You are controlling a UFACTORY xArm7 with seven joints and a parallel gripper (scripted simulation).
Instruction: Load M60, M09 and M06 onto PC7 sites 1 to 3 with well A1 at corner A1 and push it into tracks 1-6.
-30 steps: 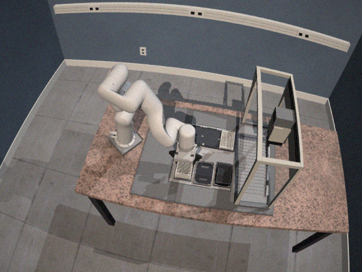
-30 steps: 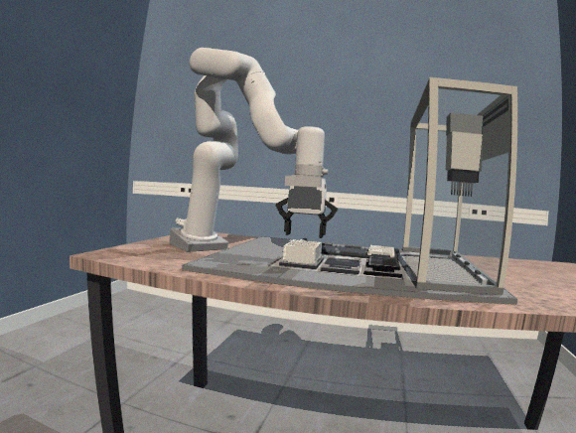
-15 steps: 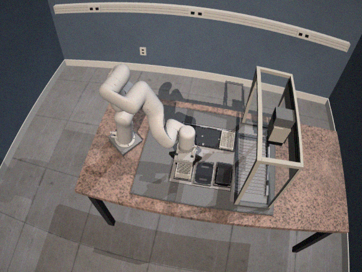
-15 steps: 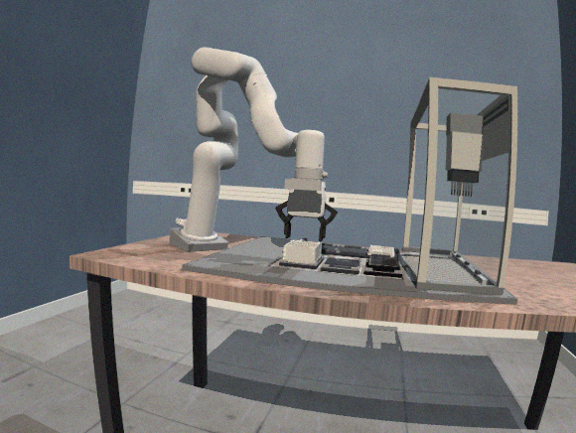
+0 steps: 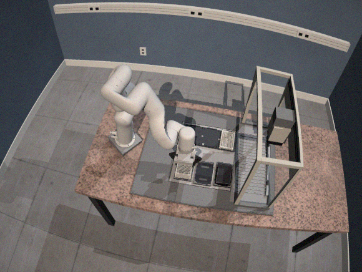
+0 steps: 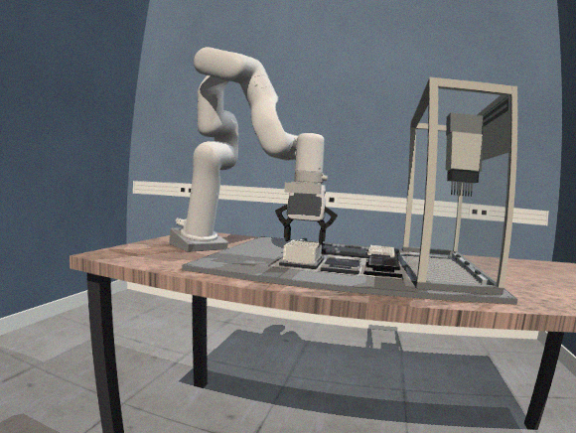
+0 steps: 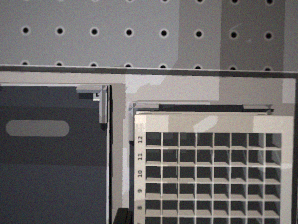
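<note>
Right now my hand is 3 cm above the white deep-well block M09. The rest, counted from my hand: nest S2 (11 cm ahead, 3 cm to the right, 6 cm below); dark 384-well plate M60 (22 cm ahead, 4 cm to the right, 5 cm below); nest S1 (6 cm below).
</note>
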